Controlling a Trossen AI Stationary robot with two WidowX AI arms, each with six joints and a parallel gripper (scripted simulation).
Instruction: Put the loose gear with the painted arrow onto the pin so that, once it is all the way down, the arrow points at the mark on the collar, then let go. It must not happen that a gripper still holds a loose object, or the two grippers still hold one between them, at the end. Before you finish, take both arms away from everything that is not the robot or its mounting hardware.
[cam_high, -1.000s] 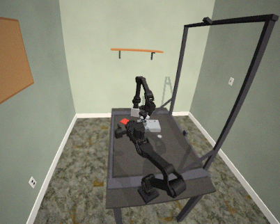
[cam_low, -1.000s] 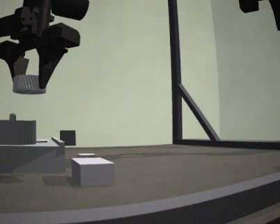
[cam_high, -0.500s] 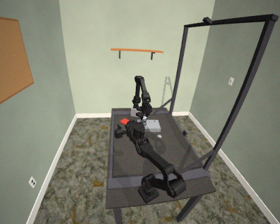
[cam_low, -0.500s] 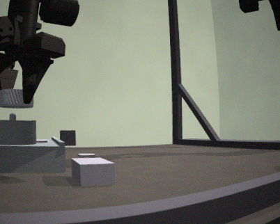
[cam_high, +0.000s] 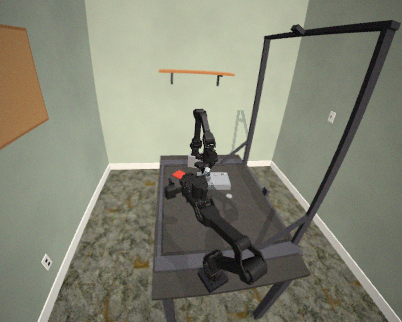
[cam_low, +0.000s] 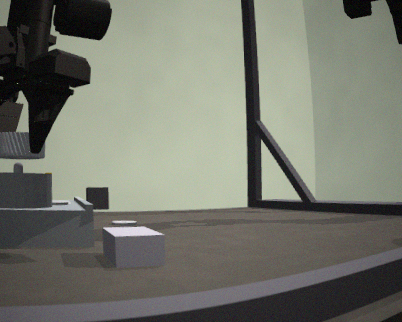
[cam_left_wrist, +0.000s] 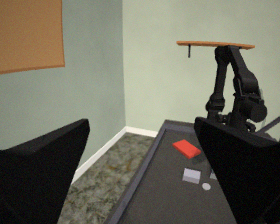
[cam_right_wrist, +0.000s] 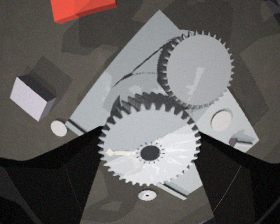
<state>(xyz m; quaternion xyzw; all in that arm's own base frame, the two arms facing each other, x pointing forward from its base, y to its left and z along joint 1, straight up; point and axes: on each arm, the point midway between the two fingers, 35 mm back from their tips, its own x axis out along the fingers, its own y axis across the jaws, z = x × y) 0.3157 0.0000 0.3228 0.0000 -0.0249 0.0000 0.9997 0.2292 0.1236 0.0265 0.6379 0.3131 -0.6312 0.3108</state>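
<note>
Right now my right hand is 20 mm above the white toothed gear. Also, from my right hand: pale grey block: 140 mm ahead, 120 mm below, 100 mm to the left.
</note>
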